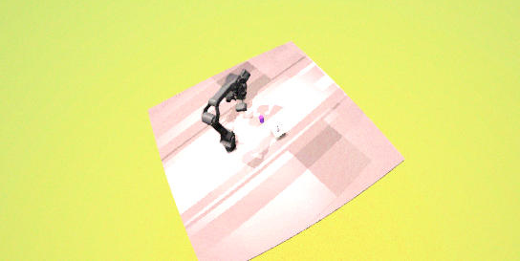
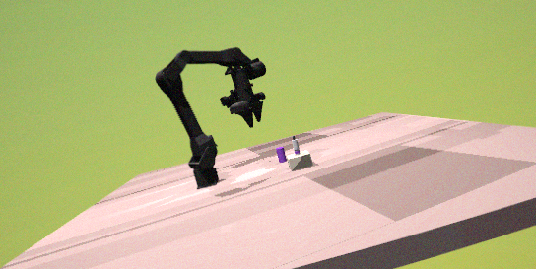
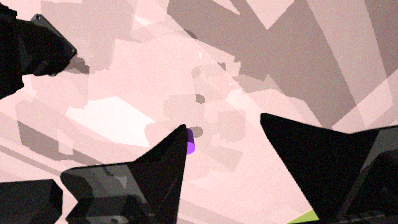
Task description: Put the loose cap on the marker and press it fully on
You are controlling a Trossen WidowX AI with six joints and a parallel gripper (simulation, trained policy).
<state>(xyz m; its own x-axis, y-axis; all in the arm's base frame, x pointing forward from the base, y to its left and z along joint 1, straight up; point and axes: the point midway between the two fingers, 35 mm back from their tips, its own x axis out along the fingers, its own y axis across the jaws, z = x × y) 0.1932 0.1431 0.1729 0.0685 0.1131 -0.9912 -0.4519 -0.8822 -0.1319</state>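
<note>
The purple cap lies 11 cm below my gripper tip, 8 cm to the right of it and 6 cm ahead of it. Round my gripper tip: holder block: 22 cm to the right, 12 cm below, 10 cm ahead.
</note>
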